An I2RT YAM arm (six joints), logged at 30 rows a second.
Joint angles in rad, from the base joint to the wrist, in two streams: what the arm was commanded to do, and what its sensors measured. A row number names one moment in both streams.
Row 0, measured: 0.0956 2.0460 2.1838 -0.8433 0.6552 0.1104
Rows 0 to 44, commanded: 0.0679 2.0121 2.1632 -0.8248 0.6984 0.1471; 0.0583 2.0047 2.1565 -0.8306 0.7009 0.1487; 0.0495 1.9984 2.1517 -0.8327 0.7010 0.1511; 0.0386 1.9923 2.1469 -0.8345 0.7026 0.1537; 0.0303 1.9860 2.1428 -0.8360 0.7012 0.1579; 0.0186 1.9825 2.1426 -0.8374 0.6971 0.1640; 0.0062 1.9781 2.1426 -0.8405 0.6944 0.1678; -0.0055 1.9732 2.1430 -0.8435 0.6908 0.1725; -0.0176 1.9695 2.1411 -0.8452 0.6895 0.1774; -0.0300 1.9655 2.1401 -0.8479 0.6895 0.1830; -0.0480 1.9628 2.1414 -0.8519 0.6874 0.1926; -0.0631 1.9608 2.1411 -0.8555 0.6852 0.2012; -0.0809 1.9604 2.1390 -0.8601 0.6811 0.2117; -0.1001 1.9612 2.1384 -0.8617 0.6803 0.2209; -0.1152 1.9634 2.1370 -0.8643 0.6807 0.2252; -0.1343 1.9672 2.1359 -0.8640 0.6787 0.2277; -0.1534 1.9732 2.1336 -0.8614 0.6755 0.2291; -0.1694 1.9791 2.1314 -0.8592 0.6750 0.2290; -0.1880 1.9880 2.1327 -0.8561 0.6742 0.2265; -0.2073 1.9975 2.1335 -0.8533 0.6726 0.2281; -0.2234 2.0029 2.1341 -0.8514 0.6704 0.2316; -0.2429 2.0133 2.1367 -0.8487 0.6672 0.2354; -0.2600 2.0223 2.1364 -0.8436 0.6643 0.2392; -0.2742 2.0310 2.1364 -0.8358 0.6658 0.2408; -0.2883 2.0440 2.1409 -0.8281 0.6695 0.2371; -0.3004 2.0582 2.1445 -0.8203 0.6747 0.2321; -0.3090 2.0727 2.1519 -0.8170 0.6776 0.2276; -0.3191 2.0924 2.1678 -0.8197 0.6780 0.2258; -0.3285 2.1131 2.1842 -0.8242 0.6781 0.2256; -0.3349 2.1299 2.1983 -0.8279 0.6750 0.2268; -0.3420 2.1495 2.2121 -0.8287 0.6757 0.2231; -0.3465 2.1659 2.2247 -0.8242 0.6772 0.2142; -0.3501 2.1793 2.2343 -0.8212 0.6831 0.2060; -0.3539 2.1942 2.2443 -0.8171 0.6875 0.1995; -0.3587 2.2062 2.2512 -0.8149 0.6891 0.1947; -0.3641 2.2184 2.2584 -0.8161 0.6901 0.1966; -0.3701 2.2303 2.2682 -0.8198 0.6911 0.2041; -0.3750 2.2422 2.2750 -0.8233 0.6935 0.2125; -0.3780 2.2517 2.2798 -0.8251 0.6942 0.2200; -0.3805 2.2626 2.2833 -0.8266 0.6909 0.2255; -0.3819 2.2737 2.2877 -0.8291 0.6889 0.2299; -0.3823 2.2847 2.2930 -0.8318 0.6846 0.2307; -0.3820 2.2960 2.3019 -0.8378 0.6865 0.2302; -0.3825 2.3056 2.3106 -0.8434 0.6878 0.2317; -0.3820 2.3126 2.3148 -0.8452 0.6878 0.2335
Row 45, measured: -0.3828 2.2986 2.2967 -0.8509 0.6548 0.2115
